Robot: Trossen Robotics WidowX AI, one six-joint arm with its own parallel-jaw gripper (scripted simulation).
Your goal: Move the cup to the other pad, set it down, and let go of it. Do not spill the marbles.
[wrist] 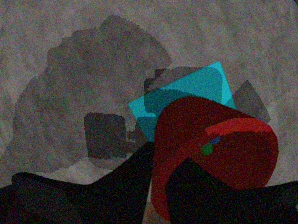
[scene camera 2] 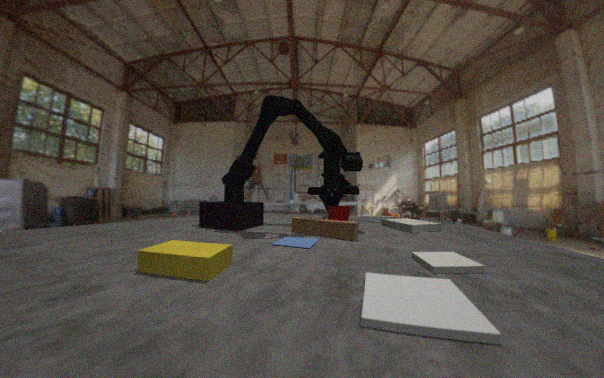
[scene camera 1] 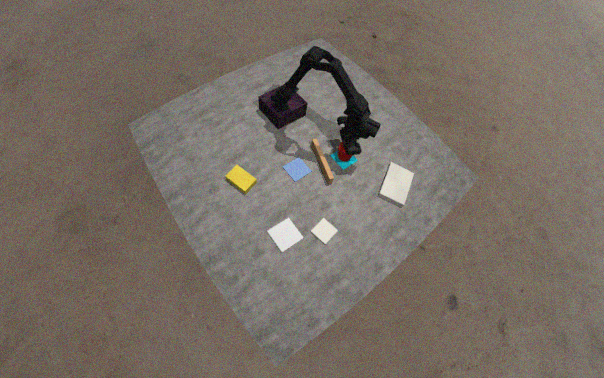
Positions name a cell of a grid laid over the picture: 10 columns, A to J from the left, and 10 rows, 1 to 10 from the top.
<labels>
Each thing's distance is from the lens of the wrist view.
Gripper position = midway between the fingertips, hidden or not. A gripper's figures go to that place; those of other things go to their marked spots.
gripper (wrist: F7): 0.10 m
red cup (wrist: I8): 0.12 m
cyan pad (wrist: H4): 0.14 m
</labels>
